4 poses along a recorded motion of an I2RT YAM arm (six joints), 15 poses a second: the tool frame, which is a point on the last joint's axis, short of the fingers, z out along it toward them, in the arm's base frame.
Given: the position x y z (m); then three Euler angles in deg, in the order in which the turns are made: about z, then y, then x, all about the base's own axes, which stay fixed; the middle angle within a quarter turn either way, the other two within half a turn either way.
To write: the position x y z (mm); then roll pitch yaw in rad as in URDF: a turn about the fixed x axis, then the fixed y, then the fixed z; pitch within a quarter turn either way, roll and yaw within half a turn. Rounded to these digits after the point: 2 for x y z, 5 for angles.
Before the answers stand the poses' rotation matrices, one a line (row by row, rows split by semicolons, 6 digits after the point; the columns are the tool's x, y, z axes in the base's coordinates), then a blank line. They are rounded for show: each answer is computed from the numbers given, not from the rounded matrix.
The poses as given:
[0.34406 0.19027 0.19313 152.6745 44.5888 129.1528]
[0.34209 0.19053 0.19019 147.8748 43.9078 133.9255]
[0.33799 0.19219 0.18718 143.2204 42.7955 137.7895]
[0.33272 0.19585 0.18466 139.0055 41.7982 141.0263]
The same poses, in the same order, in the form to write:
-0.632695 -0.326915 0.702014; -0.773477 0.311038 -0.552258; -0.037811 -0.892403 -0.449653
-0.610146 -0.383118 0.693500; -0.791912 0.321892 -0.518903; -0.024431 -0.865798 -0.499797
-0.587720 -0.439344 0.679384; -0.809064 0.319952 -0.492997; -0.000775 -0.839409 -0.543500
-0.562681 -0.489036 0.666509; -0.826395 0.311790 -0.468890; 0.021493 -0.814635 -0.579575

[344.06 190.27 193.13 -2.03753 0.03782 -2.25641]
[342.09 190.53 190.19 -2.09433 0.02443 -2.22727]
[337.99 192.19 187.18 -2.14540 0.00077 -2.19903]
[332.72 195.85 184.66 -2.18917 -0.02149 -2.16858]

